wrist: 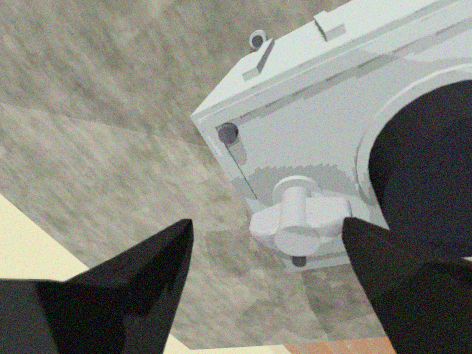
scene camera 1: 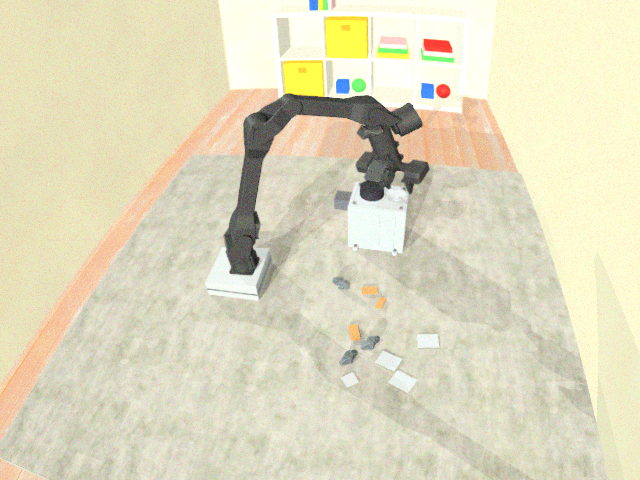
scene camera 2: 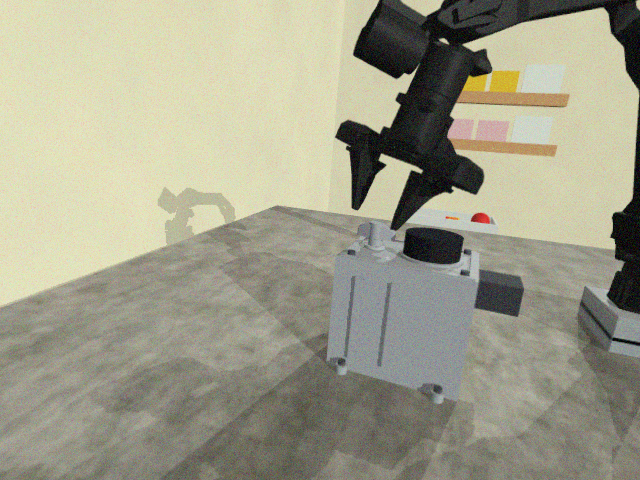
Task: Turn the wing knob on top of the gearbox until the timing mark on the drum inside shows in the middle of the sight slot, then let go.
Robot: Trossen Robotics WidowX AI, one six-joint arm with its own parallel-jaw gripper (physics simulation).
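Frame: origin at the arm's base, x ahead, y left, z up, level; metres.
Seen in the pictures: gripper, between the fingertips: [wrist: 267, 228] [scene camera 1: 400, 190] [scene camera 2: 373, 219]; arm's base, origin of its link: [scene camera 1: 244, 265] [scene camera 2: 638, 308].
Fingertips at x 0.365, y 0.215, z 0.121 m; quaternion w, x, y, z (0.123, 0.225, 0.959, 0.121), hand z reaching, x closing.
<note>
Offsets run from my fingertips to a thing's top centre. "pt": to the spot under its first point. Level surfaces: height alone.
The pale grey gearbox {0.076 m back, 0.013 m left, 0.003 m up} [scene camera 1: 377, 227] [scene camera 2: 408, 330] [wrist: 300, 120] stands upright on the mat. Its pale wing knob {0.008 m back, 0.012 m left, 0.001 m down} [scene camera 1: 397, 194] [scene camera 2: 374, 235] [wrist: 295, 215] sits on top, beside a round black cap {pt 0.074 m back, 0.010 m right, 0.004 m down} [scene camera 1: 371, 191] [scene camera 2: 433, 245] [wrist: 425, 165]. In the wrist view the wings run roughly left to right. My gripper [scene camera 1: 398, 187] [scene camera 2: 374, 218] [wrist: 267, 228] is open and empty, tilted above the knob. In the wrist view the right fingertip overlaps the end of the right wing and the left fingertip stands well out to the left. I cannot make out the sight slot, drum or timing mark.
A dark block {pt 0.151 m back, 0.005 m right, 0.045 m down} [scene camera 1: 342, 200] [scene camera 2: 498, 291] sticks out from the gearbox's side. Orange pieces {0.049 m back, 0.203 m right, 0.162 m down} [scene camera 1: 369, 290], grey lumps {0.023 m back, 0.372 m right, 0.141 m down} [scene camera 1: 370, 342] and white plates {0.106 m ahead, 0.338 m right, 0.166 m down} [scene camera 1: 428, 341] lie on the mat {0.169 m down} [scene camera 1: 180, 387]. A tray [scene camera 2: 454, 224] holding a red ball [scene camera 2: 480, 218] stands behind the gearbox in scene view 2.
</note>
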